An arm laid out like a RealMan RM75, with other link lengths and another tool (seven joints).
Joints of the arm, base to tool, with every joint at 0 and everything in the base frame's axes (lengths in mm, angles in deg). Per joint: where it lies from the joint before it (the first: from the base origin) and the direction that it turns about. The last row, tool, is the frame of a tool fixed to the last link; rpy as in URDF.
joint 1: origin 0 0 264.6 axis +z
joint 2: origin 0 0 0 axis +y
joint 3: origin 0 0 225.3 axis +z
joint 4: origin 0 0 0 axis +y
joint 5: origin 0 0 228.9 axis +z
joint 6: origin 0 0 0 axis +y
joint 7: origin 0 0 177.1 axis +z
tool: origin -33 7 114 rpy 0 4.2 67.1
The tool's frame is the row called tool.
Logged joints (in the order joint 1, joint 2, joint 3, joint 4, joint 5, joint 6, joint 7), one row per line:
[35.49 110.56 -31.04 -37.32 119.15 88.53 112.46]
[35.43 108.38 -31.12 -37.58 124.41 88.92 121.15]
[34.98 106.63 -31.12 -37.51 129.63 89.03 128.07]
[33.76 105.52 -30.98 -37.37 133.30 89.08 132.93]
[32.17 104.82 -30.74 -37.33 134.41 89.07 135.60]
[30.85 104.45 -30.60 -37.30 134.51 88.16 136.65]
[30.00 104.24 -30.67 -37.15 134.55 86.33 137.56]
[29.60 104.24 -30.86 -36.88 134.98 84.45 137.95]
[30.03 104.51 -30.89 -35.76 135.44 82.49 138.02]
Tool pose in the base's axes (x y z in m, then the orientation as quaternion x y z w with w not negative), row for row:
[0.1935 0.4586 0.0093 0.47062 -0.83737 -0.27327 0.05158]
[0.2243 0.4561 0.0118 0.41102 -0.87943 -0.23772 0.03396]
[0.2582 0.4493 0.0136 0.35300 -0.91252 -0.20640 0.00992]
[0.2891 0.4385 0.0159 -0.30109 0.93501 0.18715 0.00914]
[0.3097 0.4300 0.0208 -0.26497 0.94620 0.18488 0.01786]
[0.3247 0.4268 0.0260 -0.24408 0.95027 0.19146 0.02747]
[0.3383 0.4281 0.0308 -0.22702 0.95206 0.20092 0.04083]
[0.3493 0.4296 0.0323 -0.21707 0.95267 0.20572 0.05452]
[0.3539 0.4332 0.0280 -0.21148 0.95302 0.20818 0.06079]
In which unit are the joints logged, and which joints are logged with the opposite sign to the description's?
The joints are logged in degrees. Opposite sign: joint 5, joint 6.
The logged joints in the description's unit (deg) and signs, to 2 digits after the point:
[35.49 110.56 -31.04 -37.32 -119.15 -88.53 112.46]
[35.43 108.38 -31.12 -37.58 -124.41 -88.92 121.15]
[34.98 106.63 -31.12 -37.51 -129.63 -89.03 128.07]
[33.76 105.52 -30.98 -37.37 -133.30 -89.08 132.93]
[32.17 104.82 -30.74 -37.33 -134.41 -89.07 135.60]
[30.85 104.45 -30.60 -37.30 -134.51 -88.16 136.65]
[30.00 104.24 -30.67 -37.15 -134.55 -86.33 137.56]
[29.60 104.24 -30.86 -36.88 -134.98 -84.45 137.95]
[30.03 104.51 -30.89 -35.76 -135.44 -82.49 138.02]

